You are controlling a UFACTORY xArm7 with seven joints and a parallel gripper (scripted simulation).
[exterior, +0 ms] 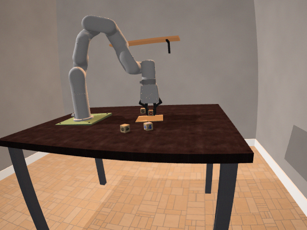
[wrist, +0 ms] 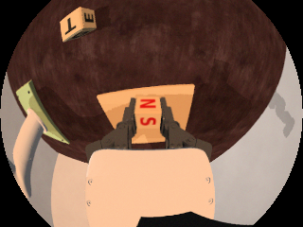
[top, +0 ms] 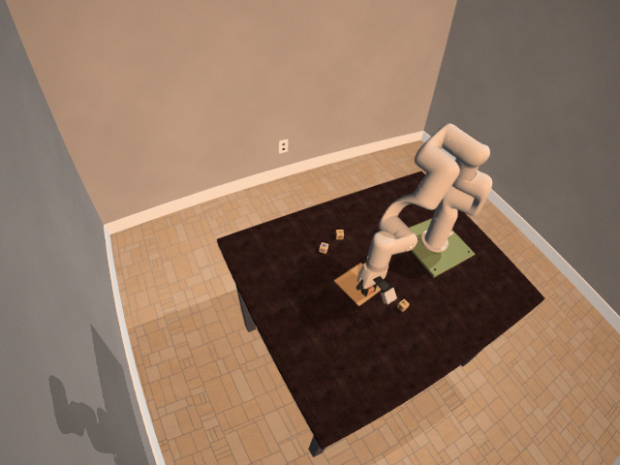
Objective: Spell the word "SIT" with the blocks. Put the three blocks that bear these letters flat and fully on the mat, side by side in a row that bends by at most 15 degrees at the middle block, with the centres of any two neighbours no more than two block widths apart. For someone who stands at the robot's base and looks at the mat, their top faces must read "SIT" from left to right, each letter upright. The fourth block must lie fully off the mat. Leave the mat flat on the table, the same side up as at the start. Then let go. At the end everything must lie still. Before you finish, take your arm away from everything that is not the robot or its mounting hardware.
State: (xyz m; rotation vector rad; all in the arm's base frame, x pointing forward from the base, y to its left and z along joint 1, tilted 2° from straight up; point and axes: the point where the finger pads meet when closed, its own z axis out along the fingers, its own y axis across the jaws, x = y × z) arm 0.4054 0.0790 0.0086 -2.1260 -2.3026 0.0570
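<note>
The tan mat lies 5 cm to the right of my hand and 3 cm below it.
</note>
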